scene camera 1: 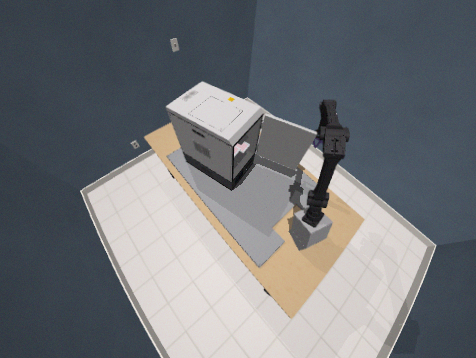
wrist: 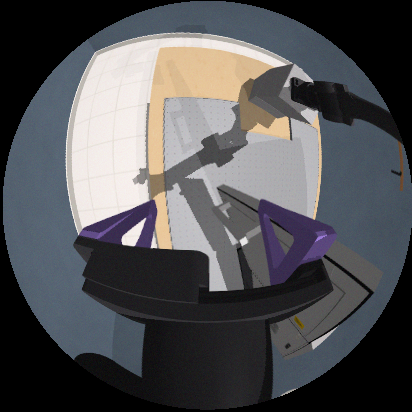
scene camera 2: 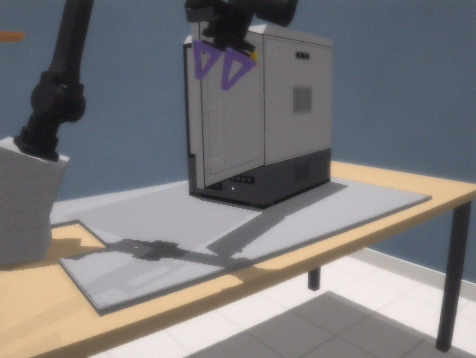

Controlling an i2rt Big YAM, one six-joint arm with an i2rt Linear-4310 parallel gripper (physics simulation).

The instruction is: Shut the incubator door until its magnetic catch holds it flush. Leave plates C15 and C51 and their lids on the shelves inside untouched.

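Frame: origin at the arm's base, x ahead, y left, z up, level; metres.
Seen in the pictures: gripper, between the fingertips: (scene camera 1: 318, 145) (wrist: 207, 204) (scene camera 2: 210, 84); arm's base, origin of its link: (scene camera 1: 313, 217) (wrist: 305, 93) (scene camera 2: 34, 151).
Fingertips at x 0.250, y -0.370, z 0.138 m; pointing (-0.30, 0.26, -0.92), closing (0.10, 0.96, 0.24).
Offsets run from my fingertips to a thing's middle. "*": to the spot under its first point. Level surfaces: height alone.
The incubator (scene camera 1: 215, 112) (scene camera 2: 300, 130) (wrist: 325, 300) stands upright, with its front opening visible in scene camera 1. Its door {* 0.000 m up, 0.168 m ahead, 0.142 m left} (scene camera 1: 285, 142) (scene camera 2: 232, 120) stands wide open, swung well out from the front. My gripper (scene camera 2: 213, 84) (wrist: 207, 204) is open and empty, its two purple fingers wide apart. In scene camera 2 the fingers overlap the upper part of the door's outer face; contact cannot be made out. In scene camera 1 the arm mostly hides them beyond the door's free edge. Pinkish-white plates {0.105 m down, 0.423 m ahead, 0.299 m left} (scene camera 1: 241, 147) show inside; their labels and lids cannot be told apart.
A grey perforated mat {0.371 m down} (scene camera 1: 267, 200) (scene camera 2: 380, 200) lies under the incubator on the wooden table {0.383 m down} (scene camera 1: 295, 295) (wrist: 200, 70). The arm's grey pedestal (scene camera 1: 310, 235) (scene camera 2: 25, 210) (wrist: 270, 90) stands at the mat's notch. The open door reaches out over the mat toward the arm.
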